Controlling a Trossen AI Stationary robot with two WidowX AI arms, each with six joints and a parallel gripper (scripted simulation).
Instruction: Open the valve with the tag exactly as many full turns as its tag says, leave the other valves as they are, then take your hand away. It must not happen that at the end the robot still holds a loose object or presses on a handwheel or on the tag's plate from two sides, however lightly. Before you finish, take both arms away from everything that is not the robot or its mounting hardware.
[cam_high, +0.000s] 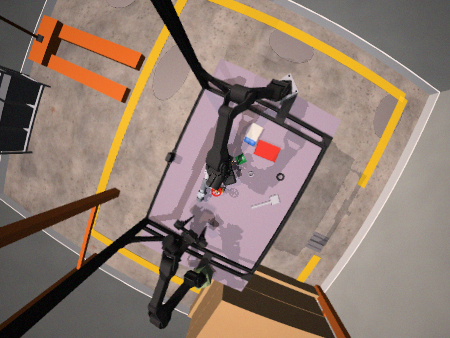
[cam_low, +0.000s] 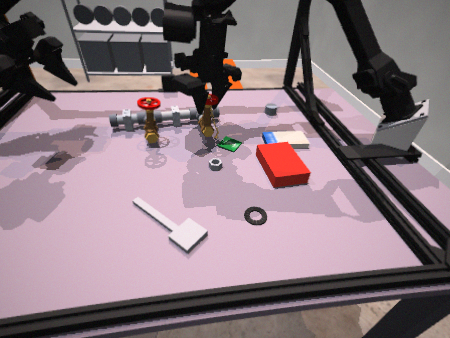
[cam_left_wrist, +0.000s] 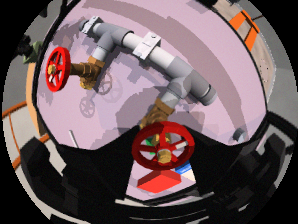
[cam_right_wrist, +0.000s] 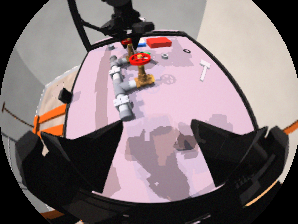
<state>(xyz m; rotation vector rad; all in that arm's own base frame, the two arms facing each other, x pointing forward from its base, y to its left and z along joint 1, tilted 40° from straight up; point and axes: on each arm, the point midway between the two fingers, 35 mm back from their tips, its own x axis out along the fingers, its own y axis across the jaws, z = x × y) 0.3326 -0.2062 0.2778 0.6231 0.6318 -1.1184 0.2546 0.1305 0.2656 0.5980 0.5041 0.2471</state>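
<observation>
My left hand is 100 mm above the green tag, 60 mm short of it and 40 mm to the right of it. The rest, counted from my left hand: red block: 170 mm ahead, 140 mm to the left, 90 mm below; grey nut: 150 mm ahead, 90 mm below, 10 mm to the right; flat grey wrench: 300 mm ahead, 110 mm to the right, 100 mm below.
</observation>
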